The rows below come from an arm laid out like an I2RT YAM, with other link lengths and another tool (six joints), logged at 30 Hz.
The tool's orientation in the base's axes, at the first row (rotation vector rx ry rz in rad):
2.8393, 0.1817, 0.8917
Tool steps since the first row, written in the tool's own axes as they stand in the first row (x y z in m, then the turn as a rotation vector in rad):
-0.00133, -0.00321, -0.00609, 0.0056, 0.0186, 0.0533
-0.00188, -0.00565, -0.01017, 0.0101, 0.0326, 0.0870
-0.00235, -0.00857, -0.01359, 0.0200, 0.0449, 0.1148
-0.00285, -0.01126, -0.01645, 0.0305, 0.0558, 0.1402
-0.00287, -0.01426, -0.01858, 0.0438, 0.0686, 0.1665
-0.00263, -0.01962, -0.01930, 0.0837, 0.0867, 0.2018
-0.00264, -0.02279, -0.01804, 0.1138, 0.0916, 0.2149
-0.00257, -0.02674, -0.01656, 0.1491, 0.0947, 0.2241
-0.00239, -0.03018, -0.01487, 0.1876, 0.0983, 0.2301
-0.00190, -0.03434, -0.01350, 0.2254, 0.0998, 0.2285
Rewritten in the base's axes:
-0.00481, 0.00363, 0.00359, 0.0365, -0.0235, -0.0365
-0.00777, 0.00640, 0.00612, 0.0605, -0.0403, -0.0587
-0.01032, 0.00958, 0.00808, 0.0854, -0.0540, -0.0734
-0.01255, 0.01247, 0.00961, 0.1093, -0.0659, -0.0860
-0.01400, 0.01565, 0.01076, 0.1362, -0.0793, -0.0975
-0.01458, 0.02103, 0.01047, 0.1902, -0.0946, -0.1005
-0.01408, 0.02398, 0.00885, 0.2226, -0.0960, -0.0934
-0.01344, 0.02770, 0.00695, 0.2569, -0.0944, -0.0807
-0.01255, 0.03090, 0.00504, 0.2920, -0.0923, -0.0634
-0.01164, 0.03490, 0.00342, 0.3220, -0.0874, -0.0408

